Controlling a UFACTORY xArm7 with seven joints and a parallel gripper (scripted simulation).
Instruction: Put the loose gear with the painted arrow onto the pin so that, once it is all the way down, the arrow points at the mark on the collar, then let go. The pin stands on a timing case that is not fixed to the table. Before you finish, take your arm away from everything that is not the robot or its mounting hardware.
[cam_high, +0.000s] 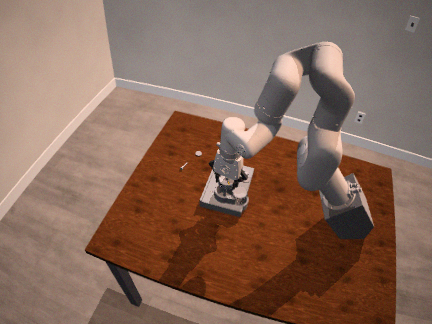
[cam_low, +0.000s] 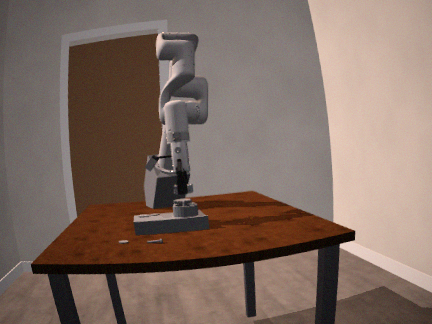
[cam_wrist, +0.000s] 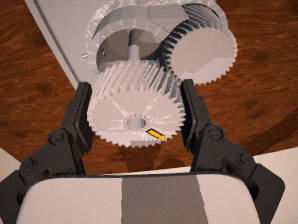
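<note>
Right now the toothed gear is right at my hand. Also, from my hand: small bolt 22 cm ahead, 12 cm to the right, 12 cm below; then washer 22 cm to the right, 18 cm ahead, 13 cm below.
</note>
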